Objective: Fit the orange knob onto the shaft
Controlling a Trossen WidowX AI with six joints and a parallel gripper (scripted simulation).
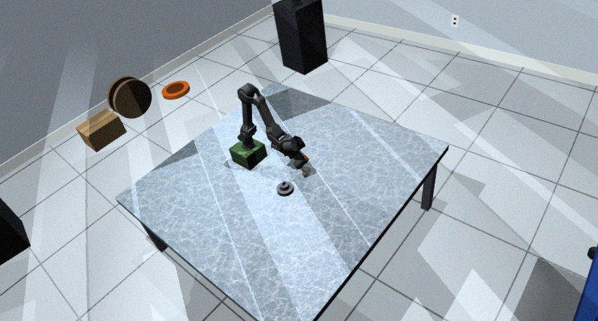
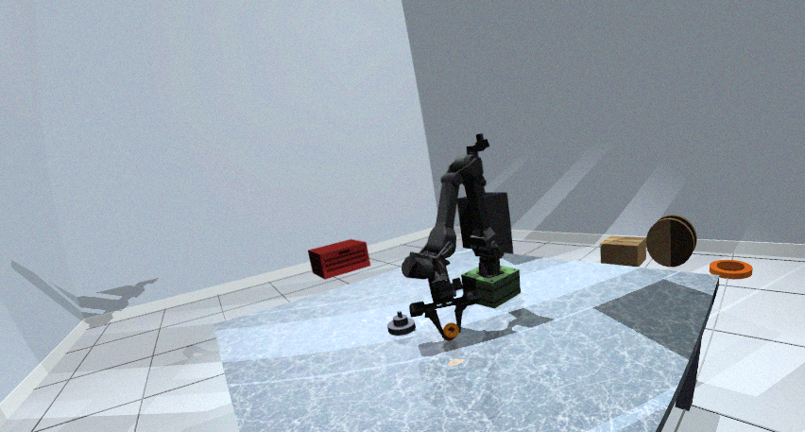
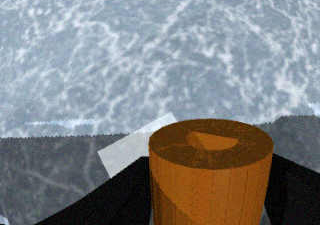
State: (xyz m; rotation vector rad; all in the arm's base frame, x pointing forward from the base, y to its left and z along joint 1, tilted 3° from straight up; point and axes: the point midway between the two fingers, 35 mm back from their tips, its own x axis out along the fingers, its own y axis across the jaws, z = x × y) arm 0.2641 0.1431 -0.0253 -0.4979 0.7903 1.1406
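Right now my gripper tip is 20 mm to the left of the orange knob and 10 mm past it. Also, from my gripper tip: round dark pedestal 190 mm to the right, 50 mm ahead.
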